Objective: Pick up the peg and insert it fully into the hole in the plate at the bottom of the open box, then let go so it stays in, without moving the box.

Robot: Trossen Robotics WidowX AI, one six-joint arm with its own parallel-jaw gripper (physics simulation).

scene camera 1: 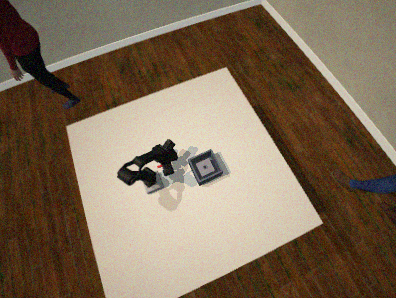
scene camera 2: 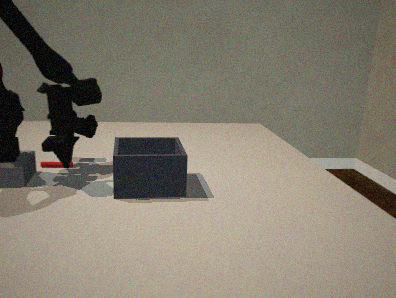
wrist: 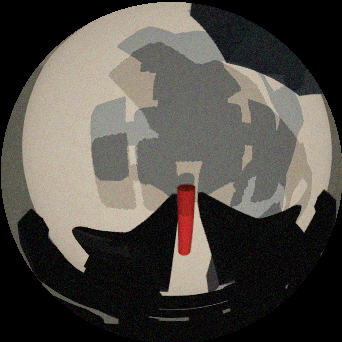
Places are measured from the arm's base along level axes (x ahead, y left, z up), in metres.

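Pixels of known places: gripper, fingertip midpoint: (scene camera 1: 167, 164) (scene camera 2: 67, 166) (wrist: 186, 197); arm's base at its link origin: (scene camera 1: 150, 180) (scene camera 2: 2, 157).
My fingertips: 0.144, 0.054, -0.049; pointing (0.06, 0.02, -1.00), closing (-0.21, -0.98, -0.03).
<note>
For each thing: its top centre in the pictures, then the offset to it from my fingertips, as dx, dy, dz. Level surfaces: height alone.
- red peg at its top centre: (wrist: 185, 231) (scene camera 2: 56, 161) (scene camera 1: 163, 164) -0.027, +0.008, +0.012
- dark open box at its top centre: (scene camera 2: 148, 145) (scene camera 1: 205, 165) +0.186, -0.164, +0.095
- pale plate at its top centre: (scene camera 1: 205, 166) +0.186, -0.164, +0.058
- pale surface at its surface level: dz -0.003
A red peg (scene camera 1: 160, 166) (scene camera 2: 52, 164) (wrist: 185, 220) lies horizontally close to the pale table surface; whether it touches it is unclear. My gripper (scene camera 2: 68, 163) (wrist: 186, 197) points down and is shut on the peg, one finger on each side near one end. In the wrist view the peg lines up with the gap between the fingers. The dark open box (scene camera 1: 211, 179) (scene camera 2: 150, 175) (wrist: 255, 45) stands upright, apart from the gripper. In scene camera 1 the pale plate (scene camera 1: 200, 163) with a dark hole (scene camera 1: 205, 167) shows at its bottom. The walls hide the plate in scene camera 2.
The arm's grey base (scene camera 1: 156, 188) (scene camera 2: 20, 170) stands on the pale surface (scene camera 1: 240, 225) (scene camera 2: 250, 240), on the other side of the peg from the box. A person (scene camera 1: 20, 37) stands beyond the surface, and another person's blue leg (scene camera 1: 372, 185) shows at the right.
</note>
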